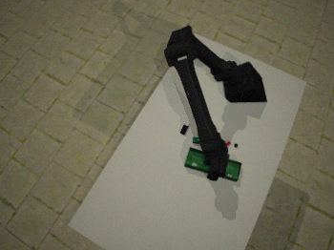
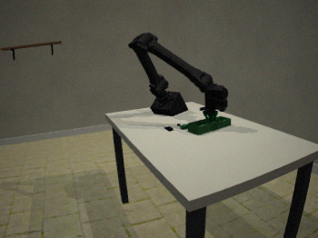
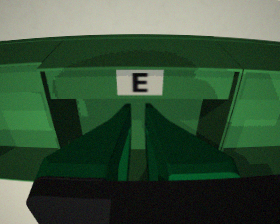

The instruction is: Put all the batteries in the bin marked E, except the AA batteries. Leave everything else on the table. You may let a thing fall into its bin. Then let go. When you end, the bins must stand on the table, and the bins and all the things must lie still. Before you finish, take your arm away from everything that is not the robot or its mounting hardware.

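My gripper is now right at the green bin. Round my hand: green cylindrical battery: 90 mm behind, 50 mm to the right, 20 mm below; then green 9 V battery: 70 mm behind, 130 mm to the right, 20 mm below; then red cylindrical battery: 130 mm behind, 10 mm to the left, 20 mm below.
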